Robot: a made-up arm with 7 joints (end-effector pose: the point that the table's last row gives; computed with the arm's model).
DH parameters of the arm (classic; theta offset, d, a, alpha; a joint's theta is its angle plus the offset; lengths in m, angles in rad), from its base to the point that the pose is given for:
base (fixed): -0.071 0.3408 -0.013 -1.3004
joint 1: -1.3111 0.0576 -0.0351 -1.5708
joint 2: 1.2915 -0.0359 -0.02 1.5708
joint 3: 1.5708 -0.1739 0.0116 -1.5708
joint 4: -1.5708 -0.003 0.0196 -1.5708
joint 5: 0 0.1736 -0.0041 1.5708
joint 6: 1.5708 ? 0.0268 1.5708
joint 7: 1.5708 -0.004 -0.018 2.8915
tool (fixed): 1.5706 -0.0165 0 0
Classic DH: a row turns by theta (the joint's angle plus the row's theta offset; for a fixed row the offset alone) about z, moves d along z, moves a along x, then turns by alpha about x.
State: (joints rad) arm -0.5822 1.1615 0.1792 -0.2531 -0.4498 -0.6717 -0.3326
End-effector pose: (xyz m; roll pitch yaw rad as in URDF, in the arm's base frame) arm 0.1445 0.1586 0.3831 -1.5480 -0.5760 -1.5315
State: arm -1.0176 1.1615 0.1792 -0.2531 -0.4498 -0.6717 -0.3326
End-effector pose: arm 0.1316 0.1429 0.4428 -1.0537 -0.5410 -1.9154
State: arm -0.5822 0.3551 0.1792 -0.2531 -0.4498 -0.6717 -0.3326
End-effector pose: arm 0.1678 0.1319 0.2984 -1.7568 -1.3357 -1.6068
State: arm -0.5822 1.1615 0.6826 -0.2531 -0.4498 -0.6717 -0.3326
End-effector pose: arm 0.0885 0.1988 0.4388 -0.9847 -0.6972 -1.6807
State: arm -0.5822 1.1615 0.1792 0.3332 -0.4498 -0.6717 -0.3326
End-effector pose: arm 0.1843 0.2503 0.3502 -1.9537 -0.6782 -0.8131
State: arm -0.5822 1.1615 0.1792 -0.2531 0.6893 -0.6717 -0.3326
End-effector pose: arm 0.1486 0.1455 0.3700 -0.9696 0.1920 -0.9928
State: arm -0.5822 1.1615 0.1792 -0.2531 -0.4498 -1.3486 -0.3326
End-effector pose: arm 0.1340 0.1630 0.3753 -1.0225 -0.3338 -2.1974
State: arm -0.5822 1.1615 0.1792 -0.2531 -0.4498 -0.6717 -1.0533
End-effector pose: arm 0.1412 0.1711 0.3833 -1.7230 0.1200 -1.5768
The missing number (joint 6, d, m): 0.023
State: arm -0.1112 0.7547 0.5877 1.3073 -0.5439 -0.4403 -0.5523
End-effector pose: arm -0.0065 0.3544 0.1221 -3.0085 0.1659 0.5822
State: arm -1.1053 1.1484 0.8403 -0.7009 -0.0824 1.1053 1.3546
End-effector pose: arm 0.0130 0.1721 0.4832 2.1445 -0.2599 2.5888
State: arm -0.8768 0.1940 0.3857 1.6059 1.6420 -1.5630 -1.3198
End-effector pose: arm 0.2216 0.1204 0.0694 -3.0149 0.3357 -2.7524
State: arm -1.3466 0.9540 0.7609 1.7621 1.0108 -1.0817 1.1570
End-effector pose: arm 0.2831 0.3048 0.2849 2.8369 -1.1032 1.4902
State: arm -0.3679 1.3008 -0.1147 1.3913 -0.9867 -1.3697 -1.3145
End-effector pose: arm 0.0454 0.3913 0.2609 -2.0872 0.1729 -0.5715
